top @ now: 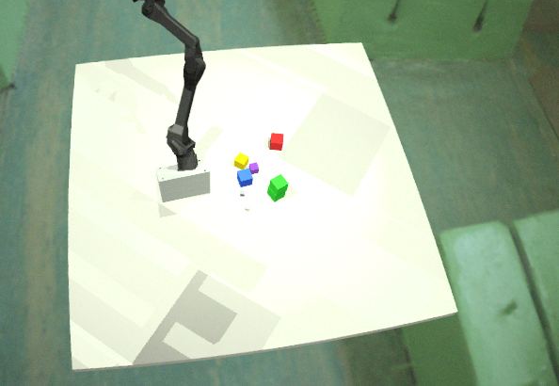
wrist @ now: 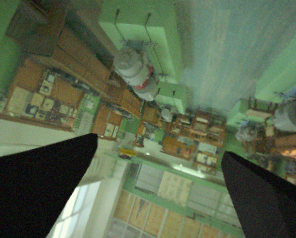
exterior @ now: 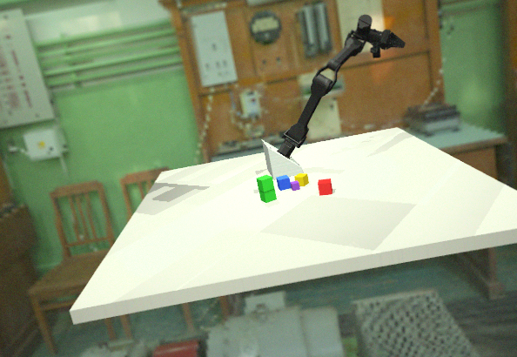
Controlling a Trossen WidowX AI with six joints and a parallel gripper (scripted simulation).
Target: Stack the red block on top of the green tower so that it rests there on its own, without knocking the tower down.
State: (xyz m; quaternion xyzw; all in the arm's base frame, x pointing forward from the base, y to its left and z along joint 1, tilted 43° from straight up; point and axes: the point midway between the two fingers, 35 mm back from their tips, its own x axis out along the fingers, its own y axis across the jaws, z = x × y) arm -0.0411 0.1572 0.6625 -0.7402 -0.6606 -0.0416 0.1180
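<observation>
My gripper tip is 440 mm short of the red block, 430 mm to the left of it and 420 mm above it. Round my gripper tip: small purple block (540 mm to the right, 430 mm below, 350 mm ahead); blue block (590 mm to the right, 430 mm below, 320 mm ahead); yellow block (510 mm to the right, 430 mm below, 310 mm ahead).
</observation>
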